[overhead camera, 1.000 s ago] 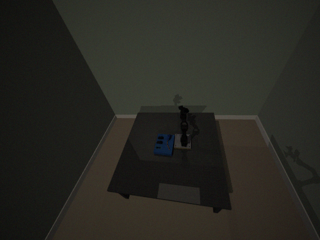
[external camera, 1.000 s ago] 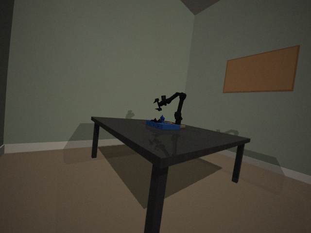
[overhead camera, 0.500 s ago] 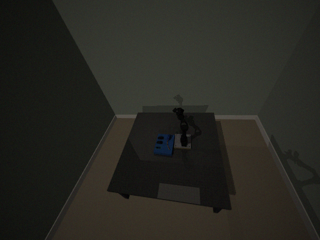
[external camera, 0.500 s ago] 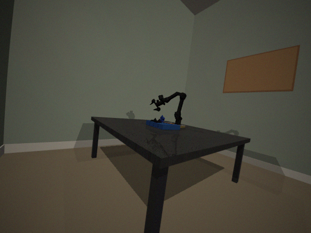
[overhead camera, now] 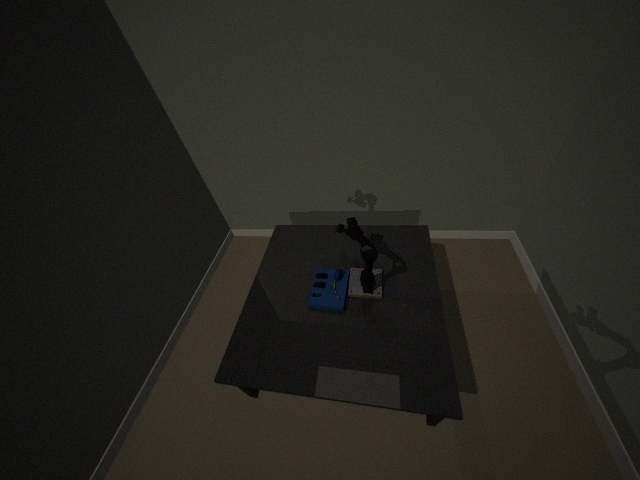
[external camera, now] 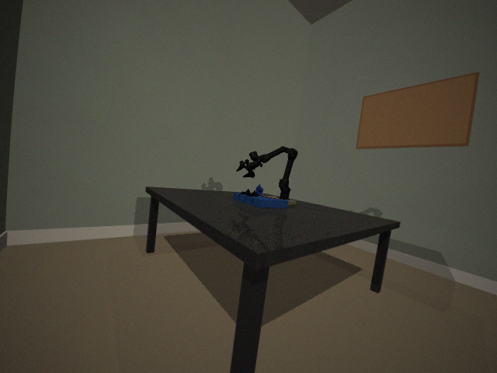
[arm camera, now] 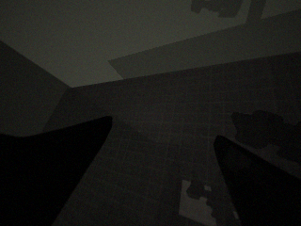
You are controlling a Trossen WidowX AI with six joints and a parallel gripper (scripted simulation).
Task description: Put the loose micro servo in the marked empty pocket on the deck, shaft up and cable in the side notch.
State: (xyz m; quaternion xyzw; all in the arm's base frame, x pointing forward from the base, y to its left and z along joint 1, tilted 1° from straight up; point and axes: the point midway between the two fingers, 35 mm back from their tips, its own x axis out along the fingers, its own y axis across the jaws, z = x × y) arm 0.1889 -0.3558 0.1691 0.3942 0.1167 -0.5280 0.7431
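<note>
The blue robot deck lies 410 mm to the left of my gripper tip, 160 mm below it and 20 mm ahead of it.
</note>
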